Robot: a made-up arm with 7 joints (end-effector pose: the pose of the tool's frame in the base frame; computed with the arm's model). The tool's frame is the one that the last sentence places.
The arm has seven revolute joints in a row. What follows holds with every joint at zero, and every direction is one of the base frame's. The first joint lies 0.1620 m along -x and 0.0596 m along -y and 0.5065 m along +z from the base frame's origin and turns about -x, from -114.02 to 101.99 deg. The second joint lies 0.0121 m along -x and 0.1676 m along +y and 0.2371 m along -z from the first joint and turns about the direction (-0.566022, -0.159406, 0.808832), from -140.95 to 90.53 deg. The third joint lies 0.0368 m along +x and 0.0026 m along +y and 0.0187 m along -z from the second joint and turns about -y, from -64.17 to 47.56 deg. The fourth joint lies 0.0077 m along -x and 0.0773 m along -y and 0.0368 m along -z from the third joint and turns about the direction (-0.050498, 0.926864, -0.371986), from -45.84 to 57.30 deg. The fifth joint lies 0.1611 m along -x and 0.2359 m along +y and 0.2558 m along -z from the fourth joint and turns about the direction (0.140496, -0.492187, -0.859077), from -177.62 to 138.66 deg. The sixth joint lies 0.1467 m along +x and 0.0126 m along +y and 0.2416 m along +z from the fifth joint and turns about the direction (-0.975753, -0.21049, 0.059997), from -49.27 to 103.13 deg. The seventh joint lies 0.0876 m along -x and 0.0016 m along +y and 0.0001 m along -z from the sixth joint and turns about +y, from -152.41 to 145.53 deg. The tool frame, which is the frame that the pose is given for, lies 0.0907 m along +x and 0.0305 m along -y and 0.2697 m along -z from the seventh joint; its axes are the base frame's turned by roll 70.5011, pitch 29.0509 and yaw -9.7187 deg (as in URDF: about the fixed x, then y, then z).
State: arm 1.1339 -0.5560 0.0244 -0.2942 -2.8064 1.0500 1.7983
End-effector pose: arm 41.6 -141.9 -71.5 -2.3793 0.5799 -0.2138
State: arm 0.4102 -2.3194 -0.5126 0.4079 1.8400 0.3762 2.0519
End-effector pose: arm 232.0 -87.7 597.8 -0.5650 -0.1251 0.4227
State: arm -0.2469 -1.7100 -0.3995 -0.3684 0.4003 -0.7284 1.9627
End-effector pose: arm -135.3 378.5 735.8 -1.9202 -1.2717 -0.2892
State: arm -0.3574 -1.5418 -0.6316 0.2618 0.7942 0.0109 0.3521
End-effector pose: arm -114.7 425.2 562.8 -1.3816 -0.9813 1.9607
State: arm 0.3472 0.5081 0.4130 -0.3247 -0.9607 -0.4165 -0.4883
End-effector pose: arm -115.1 159.4 -305.8 0.4368 0.8090 0.6743
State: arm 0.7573 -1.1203 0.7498 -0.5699 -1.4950 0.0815 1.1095
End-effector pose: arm -19.7 -216.0 10.1 -0.2041 0.4126 -1.4478
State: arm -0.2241 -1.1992 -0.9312 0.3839 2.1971 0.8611 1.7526
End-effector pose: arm 54.2 432.0 726.4 0.3480 -0.2826 1.7818
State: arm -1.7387 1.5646 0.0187 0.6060 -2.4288 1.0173 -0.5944
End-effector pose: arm -488.9 708.7 422.5 -0.4468 0.6500 2.5330
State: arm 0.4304 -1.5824 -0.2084 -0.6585 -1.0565 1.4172 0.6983
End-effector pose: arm 11.6 -102.2 125.6 0.1190 0.0753 -1.1486
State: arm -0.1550 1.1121 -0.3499 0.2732 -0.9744 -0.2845 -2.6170
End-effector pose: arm -209.8 495.2 83.4 1.7021 0.1038 1.2703
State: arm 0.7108 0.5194 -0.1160 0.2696 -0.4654 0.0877 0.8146
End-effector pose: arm -411.4 -290.9 66.0 -0.5704 0.9669 -1.2874
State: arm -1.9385 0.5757 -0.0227 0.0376 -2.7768 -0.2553 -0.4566
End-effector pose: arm -555.8 512.5 811.9 0.1384 1.0166 2.1388
